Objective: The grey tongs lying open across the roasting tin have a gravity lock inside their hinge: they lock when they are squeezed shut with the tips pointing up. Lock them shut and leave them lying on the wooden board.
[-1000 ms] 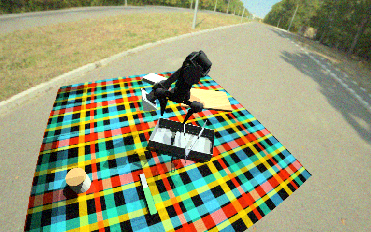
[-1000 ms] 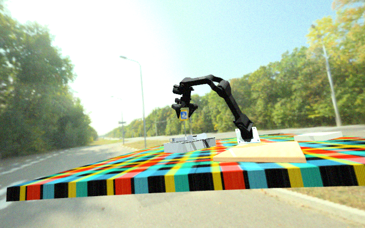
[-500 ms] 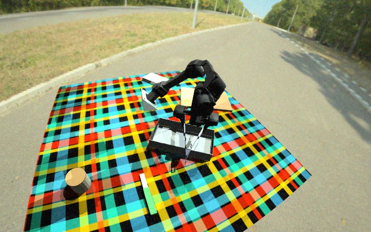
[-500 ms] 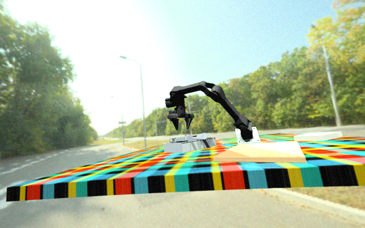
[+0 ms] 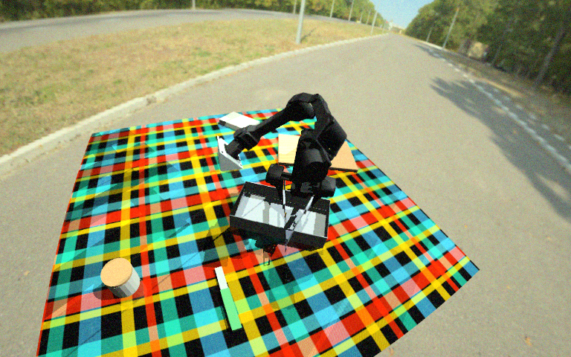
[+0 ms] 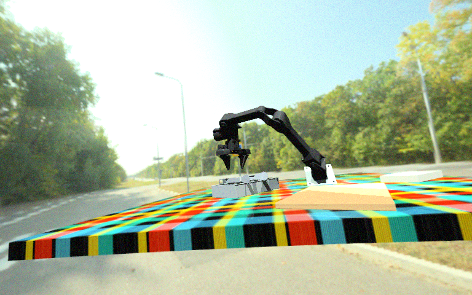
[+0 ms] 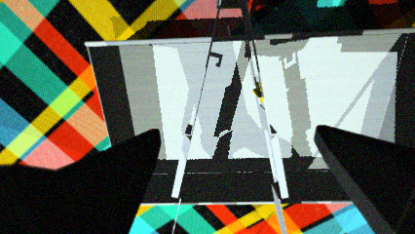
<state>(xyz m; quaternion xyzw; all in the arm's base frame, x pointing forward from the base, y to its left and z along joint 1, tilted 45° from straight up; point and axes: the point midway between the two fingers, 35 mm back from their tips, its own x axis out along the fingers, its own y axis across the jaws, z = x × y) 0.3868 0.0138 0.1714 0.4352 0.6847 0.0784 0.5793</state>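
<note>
My gripper tip is now 90 mm above the roasting tin, 40 mm past it and 20 mm to the left of it. The rest, counted from my gripper tip: wooden board: 390 mm behind, 270 mm to the left, 110 mm below; then white flat block: 710 mm behind, 100 mm below, 30 mm to the right.
</note>
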